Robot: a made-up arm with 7 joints.
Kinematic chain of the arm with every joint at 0, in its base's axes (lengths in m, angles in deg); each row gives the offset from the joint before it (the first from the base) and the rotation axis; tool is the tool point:
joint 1: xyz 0 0 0.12 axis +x
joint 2: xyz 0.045 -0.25 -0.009 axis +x
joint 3: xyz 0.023 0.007 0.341 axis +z
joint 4: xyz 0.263 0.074 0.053 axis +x
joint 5: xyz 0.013 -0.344 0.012 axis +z
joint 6: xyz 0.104 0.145 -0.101 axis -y
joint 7: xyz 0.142 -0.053 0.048 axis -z
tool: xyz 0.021 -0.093 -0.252
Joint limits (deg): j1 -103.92..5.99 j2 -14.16..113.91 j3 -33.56..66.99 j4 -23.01..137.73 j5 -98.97..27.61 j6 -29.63..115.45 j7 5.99..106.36
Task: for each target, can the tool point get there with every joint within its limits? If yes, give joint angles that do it. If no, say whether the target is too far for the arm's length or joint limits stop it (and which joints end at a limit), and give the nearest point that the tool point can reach.
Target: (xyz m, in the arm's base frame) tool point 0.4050 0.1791 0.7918
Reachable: yes | joints -35.41 60.98 12.72 124.25 10.02 -1.55 48.72
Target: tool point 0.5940 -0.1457 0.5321
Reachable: yes | joints -88.69 20.85 -1.18 38.05 -42.07 46.61 83.18
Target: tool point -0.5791 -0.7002 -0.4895
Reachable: no: joint limits stop it (at a limit: joint 3, joint 5, joint 7) | nearest point -0.1004 -0.7002 -0.4895 | short by 0.479 m
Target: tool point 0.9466 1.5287 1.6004
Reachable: no: too far | nearest point 0.4590 0.7041 0.9107 | short by 1.180 m
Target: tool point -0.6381 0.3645 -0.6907
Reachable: no: joint limits stop it (at a limit: joint 1, joint 3, joint 4, joint 7) | nearest point -0.3581 0.2605 -0.3401 | short by 0.461 m
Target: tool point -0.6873 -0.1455 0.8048
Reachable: no: joint limits stop it (at a limit: joint 3, joint 4, joint 5, joint 7) | nearest point -0.5036 -0.1455 0.8048 | short by 0.184 m
